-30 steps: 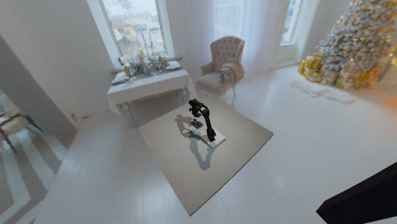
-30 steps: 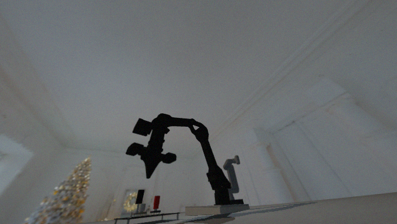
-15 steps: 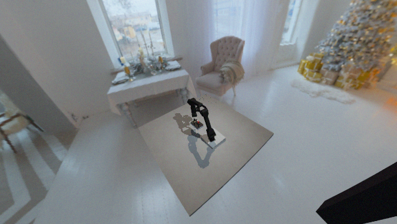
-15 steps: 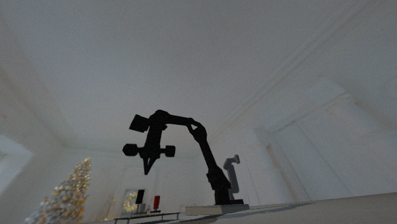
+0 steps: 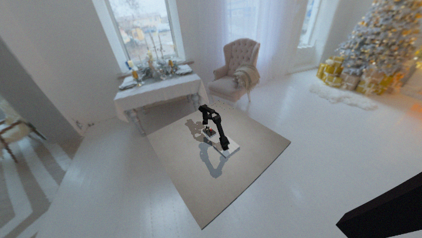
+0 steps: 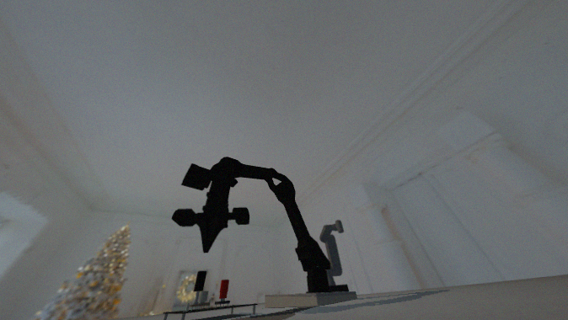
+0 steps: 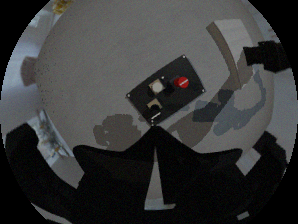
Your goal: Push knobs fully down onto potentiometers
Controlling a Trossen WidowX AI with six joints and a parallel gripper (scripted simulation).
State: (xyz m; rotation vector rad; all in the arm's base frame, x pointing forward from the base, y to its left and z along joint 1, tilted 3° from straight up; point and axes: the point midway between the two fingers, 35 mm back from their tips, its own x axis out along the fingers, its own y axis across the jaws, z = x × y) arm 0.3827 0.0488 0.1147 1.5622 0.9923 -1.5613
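Now: gripper tip 5 cm above the black knob. From my gripper tip the other things lie so: red knob: 7 cm below, 6 cm behind, 3 cm to the right.
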